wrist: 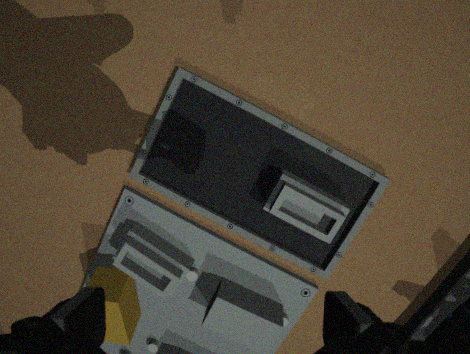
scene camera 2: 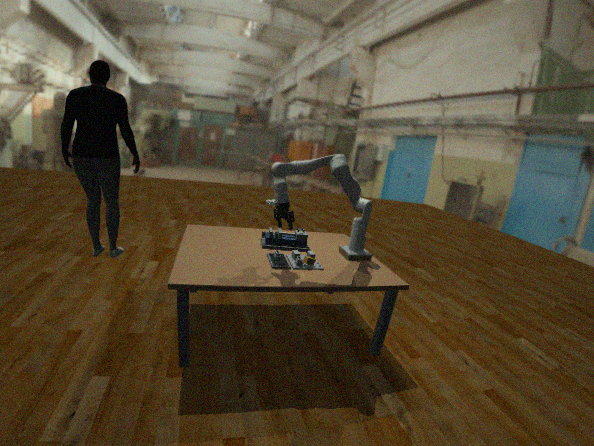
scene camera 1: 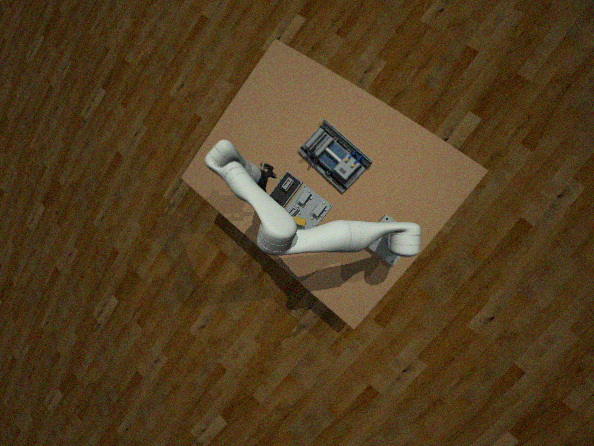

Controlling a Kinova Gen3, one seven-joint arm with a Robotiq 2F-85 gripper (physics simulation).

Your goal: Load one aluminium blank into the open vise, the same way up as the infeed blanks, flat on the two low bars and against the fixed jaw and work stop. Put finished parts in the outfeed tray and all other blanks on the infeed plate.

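Frame: origin at the arm's base, x right, y ahead, z up, level; centimetres.
Where they show: gripper, fingertip midpoint: (wrist: 214, 315) (scene camera 2: 285, 228) (scene camera 1: 272, 188); arm's base, link origin: (scene camera 2: 355, 248).
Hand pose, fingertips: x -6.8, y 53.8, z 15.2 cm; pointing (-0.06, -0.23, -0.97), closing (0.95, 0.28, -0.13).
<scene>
Each offset is from my fingertips to the top centre of the thing. "spot": to the spot under its first point.
My gripper (scene camera 1: 268, 174) (scene camera 2: 285, 226) (wrist: 214, 315) is open and empty, high above the table at the outfeed tray's outer side. The dark outfeed tray (scene camera 1: 280, 197) (wrist: 260, 113) holds one grey part {dx +4.6, dy +0.7, dz -15.2 cm} (scene camera 1: 287, 184) (wrist: 295, 193) with a recess in its top, near one end. Beside it, the light infeed plate {dx -2.3, dy -13.2, dz -18.4 cm} (scene camera 1: 321, 201) (wrist: 192, 237) bears a grey slotted part {dx -5.9, dy -8.1, dz -15.0 cm} (scene camera 1: 294, 212) (wrist: 145, 270), a yellow block {dx -8.0, dy -13.0, dz -13.0 cm} (scene camera 1: 299, 221) (scene camera 2: 309, 260) (wrist: 117, 305) and two plain grey blocks {dx +3.0, dy -10.0, dz -14.9 cm} (scene camera 1: 306, 199) {dx +1.4, dy -19.0, dz -14.9 cm} (scene camera 1: 320, 212). The vise {dx +26.1, dy -12.5, dz -9.3 cm} (scene camera 1: 335, 155) (scene camera 2: 285, 240) stands apart; its seat is too small to judge.
White pins stand on the infeed plate; one pin {dx -2.4, dy -8.6, dz -17.6 cm} (wrist: 192, 275) is near the slotted part. A dark fixture edge {spot: dx +19.0, dy -3.2, dz -17.3 cm} (wrist: 445, 300) crosses the lower right of the wrist view. The arm's base (scene camera 1: 384, 250) (scene camera 2: 356, 252) stands near the table edge. A person (scene camera 2: 100, 125) stands beyond the table.
</scene>
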